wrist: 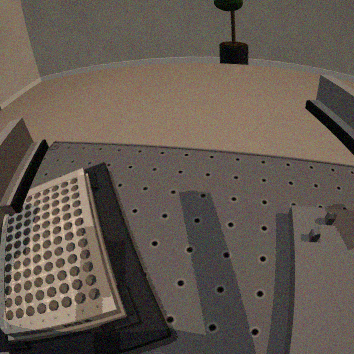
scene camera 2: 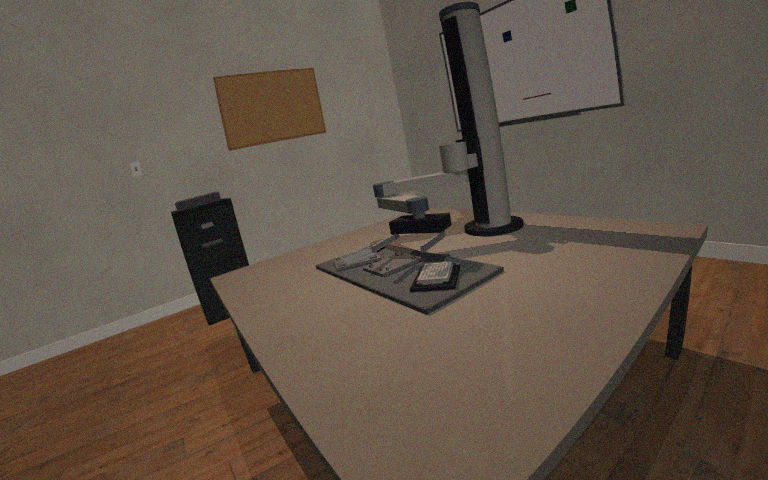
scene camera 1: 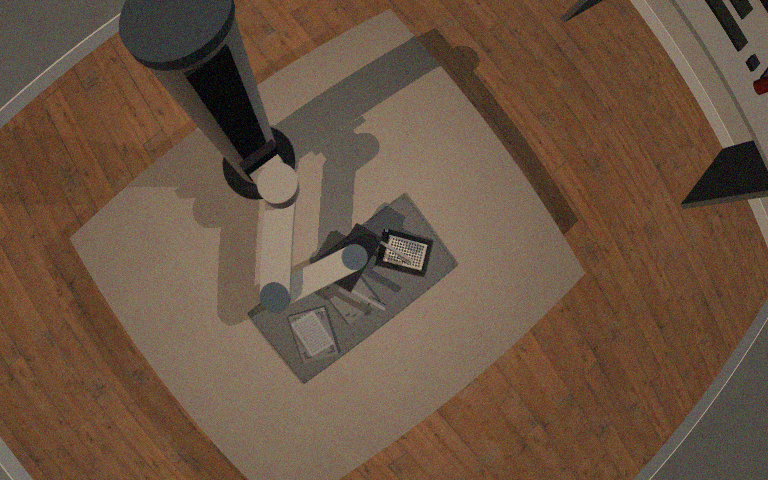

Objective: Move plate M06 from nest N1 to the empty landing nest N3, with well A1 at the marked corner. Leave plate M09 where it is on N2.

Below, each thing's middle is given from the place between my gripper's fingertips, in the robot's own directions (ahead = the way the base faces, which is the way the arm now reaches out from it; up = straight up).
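Labels:
The white well plate (scene camera 1: 415, 250) has my hand 9 cm to the right of it, 6 cm past it and 8 cm above it. Counting from my hand, I find the dark nest (wrist: 144, 320) 9 cm to the left, 6 cm behind and 9 cm below, while the light block with pegs (wrist: 313, 306) is 13 cm to the right, 6 cm behind and 8 cm below. The clear well plate (scene camera 1: 308, 327) is 31 cm to the right of my hand, 3 cm behind it and 7 cm below it.

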